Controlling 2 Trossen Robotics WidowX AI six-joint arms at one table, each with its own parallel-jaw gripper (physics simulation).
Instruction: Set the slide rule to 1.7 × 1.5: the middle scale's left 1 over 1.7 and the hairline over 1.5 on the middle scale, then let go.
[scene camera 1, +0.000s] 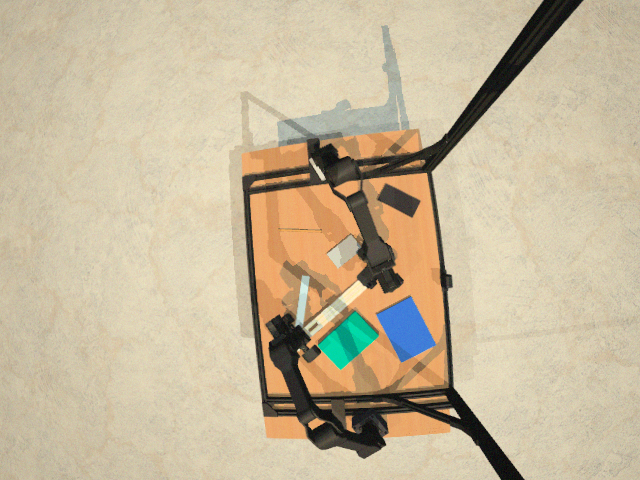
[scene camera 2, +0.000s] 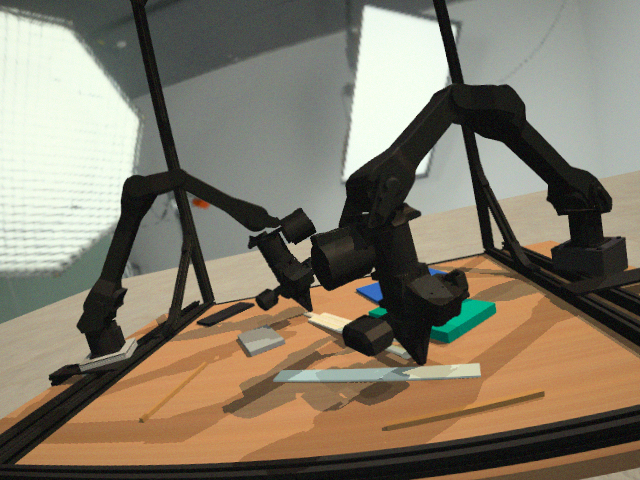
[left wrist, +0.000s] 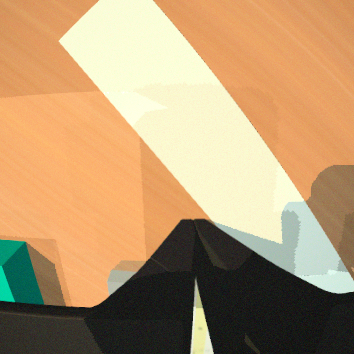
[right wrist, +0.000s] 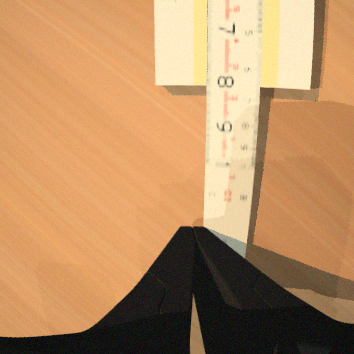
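My left gripper (scene camera 2: 421, 363) is in the scene, and so is my right gripper (scene camera 2: 311, 311). A blue block (scene camera 1: 403, 324) rests on the table. A grey block (scene camera 2: 264, 338) rests on the table too. A green block (scene camera 1: 354, 334) rests on the table as well, and I find the green block again at (scene camera 2: 473, 312) and at (left wrist: 26, 288), while in the right wrist view the green block is out of frame. A pale strip (scene camera 2: 457, 371) also rests on the table; the strip appears again at (left wrist: 145, 67), but in the right wrist view the strip is out of frame. There is a slide rule (scene camera 1: 326, 313) here too, and I see the slide rule again at (right wrist: 286, 40).
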